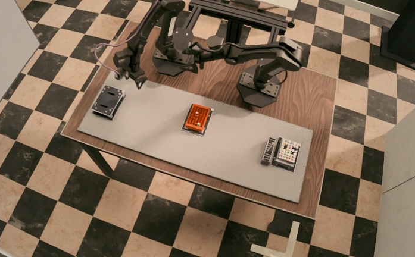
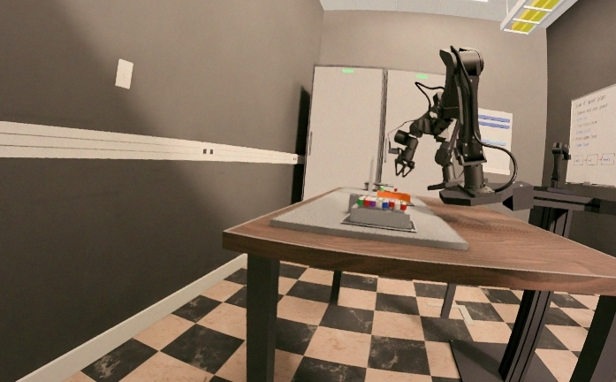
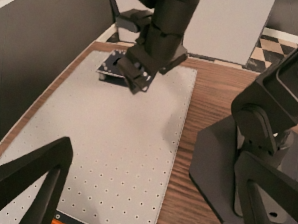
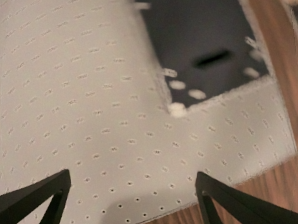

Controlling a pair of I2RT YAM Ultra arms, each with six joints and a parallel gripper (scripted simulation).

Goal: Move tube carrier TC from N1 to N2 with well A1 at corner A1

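Now: right hand 2 cm short of the orange tube carrier TC, 36 cm to the right of it and 8 cm above it. From my right hand the other things lie so: black raised nest N2: 11 cm ahead, 11 cm to the right, 6 cm below; then black transfer nest N1: 2 cm ahead, 36 cm to the left, 10 cm below; then forceps holder H1: 6 cm ahead, 74 cm to the left, 9 cm below.
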